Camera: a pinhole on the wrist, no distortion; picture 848 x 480 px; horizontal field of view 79.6 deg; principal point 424.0 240.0 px. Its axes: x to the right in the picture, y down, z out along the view. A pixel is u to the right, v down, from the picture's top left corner.
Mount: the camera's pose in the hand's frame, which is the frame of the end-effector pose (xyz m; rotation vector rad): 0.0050 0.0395 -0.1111 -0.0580 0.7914 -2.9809
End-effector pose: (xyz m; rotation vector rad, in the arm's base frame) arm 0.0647 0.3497 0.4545 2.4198 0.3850 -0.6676
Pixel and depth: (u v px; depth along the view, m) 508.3 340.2 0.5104
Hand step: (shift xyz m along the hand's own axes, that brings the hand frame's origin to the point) -0.0488 -0.3054 0.2837
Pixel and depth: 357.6 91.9 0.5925
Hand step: 0.1045 -0.0990 0.4870
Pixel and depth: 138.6 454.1 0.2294
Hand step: 0.1494 -0.1493 0.0373
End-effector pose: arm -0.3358 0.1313 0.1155 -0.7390 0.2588 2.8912
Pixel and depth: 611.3 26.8 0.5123
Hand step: -0.1668 -0.0399 0.4441
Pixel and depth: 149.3 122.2 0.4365
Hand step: 0.2577 -0.0735 0.3127
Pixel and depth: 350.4 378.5 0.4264
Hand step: 0.0935 -0.2679 0.2000
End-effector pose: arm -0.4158 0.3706 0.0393 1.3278 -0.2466 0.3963
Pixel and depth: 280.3 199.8 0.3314
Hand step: 0.1140 -0.0956 0.1874
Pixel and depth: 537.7 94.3 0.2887
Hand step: -0.0484 -0.0357 0.1819
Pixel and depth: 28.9 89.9 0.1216
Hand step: 0.1038 0.0166 0.0102
